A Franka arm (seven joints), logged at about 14 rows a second.
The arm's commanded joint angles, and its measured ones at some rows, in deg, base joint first. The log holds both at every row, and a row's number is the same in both.
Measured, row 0:
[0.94, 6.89, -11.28, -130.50, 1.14, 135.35, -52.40]
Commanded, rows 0 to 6:
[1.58, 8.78, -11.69, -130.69, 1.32, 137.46, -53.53]
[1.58, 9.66, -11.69, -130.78, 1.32, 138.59, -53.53]
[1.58, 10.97, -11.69, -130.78, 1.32, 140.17, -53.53]
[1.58, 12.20, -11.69, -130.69, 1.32, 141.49, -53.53]
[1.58, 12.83, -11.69, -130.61, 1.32, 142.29, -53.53]
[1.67, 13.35, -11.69, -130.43, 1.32, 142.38, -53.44]
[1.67, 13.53, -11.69, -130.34, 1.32, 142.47, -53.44]
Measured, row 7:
[1.18, 12.93, -11.28, -130.63, 1.14, 141.56, -52.50]
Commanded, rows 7 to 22:
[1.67, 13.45, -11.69, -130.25, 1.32, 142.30, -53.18]
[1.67, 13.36, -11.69, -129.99, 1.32, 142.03, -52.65]
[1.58, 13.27, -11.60, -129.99, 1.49, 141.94, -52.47]
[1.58, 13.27, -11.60, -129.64, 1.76, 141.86, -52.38]
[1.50, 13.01, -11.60, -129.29, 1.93, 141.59, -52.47]
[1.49, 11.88, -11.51, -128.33, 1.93, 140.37, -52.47]
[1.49, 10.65, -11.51, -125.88, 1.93, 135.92, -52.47]
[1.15, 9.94, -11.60, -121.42, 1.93, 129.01, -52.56]
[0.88, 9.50, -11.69, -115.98, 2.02, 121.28, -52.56]
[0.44, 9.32, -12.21, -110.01, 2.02, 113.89, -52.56]
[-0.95, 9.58, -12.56, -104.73, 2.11, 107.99, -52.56]
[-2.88, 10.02, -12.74, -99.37, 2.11, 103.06, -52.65]
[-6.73, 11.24, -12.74, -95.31, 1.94, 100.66, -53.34]
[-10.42, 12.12, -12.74, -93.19, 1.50, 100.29, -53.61]
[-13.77, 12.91, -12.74, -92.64, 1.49, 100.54, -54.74]
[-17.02, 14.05, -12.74, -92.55, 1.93, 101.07, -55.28]
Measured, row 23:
[-11.22, 9.61, -13.16, -95.42, 1.19, 101.51, -53.53]
